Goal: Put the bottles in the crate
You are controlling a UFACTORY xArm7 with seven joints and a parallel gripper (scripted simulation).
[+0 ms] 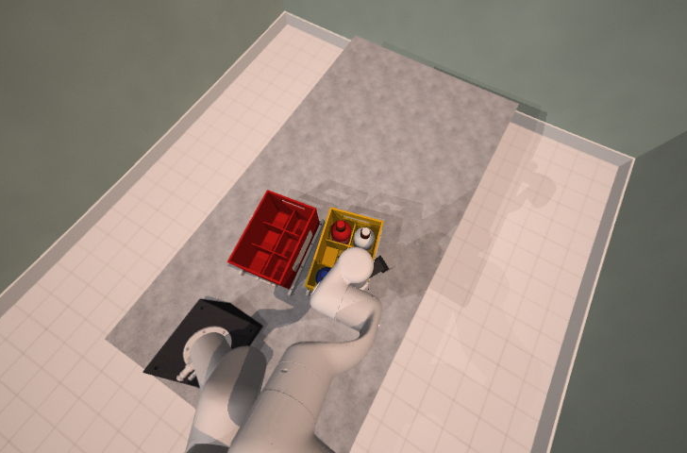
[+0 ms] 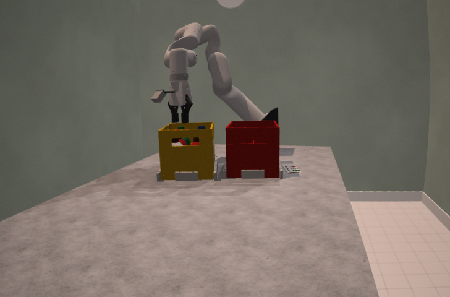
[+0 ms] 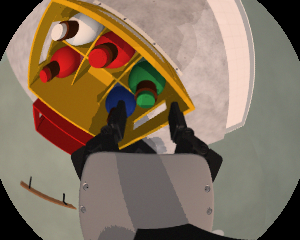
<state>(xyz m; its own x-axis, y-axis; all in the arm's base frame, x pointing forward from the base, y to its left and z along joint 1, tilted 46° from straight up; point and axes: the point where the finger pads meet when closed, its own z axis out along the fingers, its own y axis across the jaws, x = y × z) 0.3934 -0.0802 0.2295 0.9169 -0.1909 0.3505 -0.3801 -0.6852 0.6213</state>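
Right now my hand is 110 mm above the green-labelled bottle. The rest, counted from my hand: blue bottle 30 mm behind, 80 mm to the left, 110 mm below; then white bottle 160 mm ahead, 70 mm to the left, 110 mm below; then yellow crate 60 mm ahead, 70 mm to the left, 110 mm below.
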